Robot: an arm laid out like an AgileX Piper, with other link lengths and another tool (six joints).
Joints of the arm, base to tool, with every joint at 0 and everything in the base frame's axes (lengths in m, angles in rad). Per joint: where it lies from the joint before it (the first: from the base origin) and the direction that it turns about. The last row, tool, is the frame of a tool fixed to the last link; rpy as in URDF.
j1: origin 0 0 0.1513 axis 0 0 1
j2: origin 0 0 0 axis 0 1 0
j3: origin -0.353 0 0.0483 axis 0 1 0
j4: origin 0.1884 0 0.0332 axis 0.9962 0 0.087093
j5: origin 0 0 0 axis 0 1 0
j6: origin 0.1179 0 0.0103 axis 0.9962 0 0.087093
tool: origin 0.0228 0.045 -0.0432 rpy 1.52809 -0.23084 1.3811
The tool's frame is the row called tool.
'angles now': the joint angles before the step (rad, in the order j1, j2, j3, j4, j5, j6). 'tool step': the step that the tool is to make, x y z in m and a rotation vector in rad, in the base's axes. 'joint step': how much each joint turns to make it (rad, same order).
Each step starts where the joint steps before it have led.
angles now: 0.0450, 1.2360, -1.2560, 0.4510, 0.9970, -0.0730
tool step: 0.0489, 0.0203, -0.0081, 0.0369, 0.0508, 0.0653
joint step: 0.0637, 0.1679, -0.0779, 0.0532, -0.0379, -0.0223
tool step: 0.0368, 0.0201, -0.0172, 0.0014, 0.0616, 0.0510
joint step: 0.0582, 0.1402, -0.0670, 0.0099, -0.0143, 0.0001
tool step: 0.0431, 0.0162, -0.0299, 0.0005, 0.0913, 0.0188
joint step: 0.0231, 0.1630, -0.0692, 0.0169, -0.0047, 0.0003
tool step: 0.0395, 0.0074, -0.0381, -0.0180, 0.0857, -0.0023
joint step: 0.0000, 0.1529, -0.0610, -0.0010, -0.0051, 0.0000
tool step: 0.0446, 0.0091, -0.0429, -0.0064, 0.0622, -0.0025
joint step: -0.0001, 0.1749, -0.1104, 0.0062, -0.0023, -0.0005
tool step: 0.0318, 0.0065, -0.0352, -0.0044, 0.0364, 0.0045
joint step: 0.0002, 0.1363, -0.1088, 0.0007, 0.0103, 0.0005
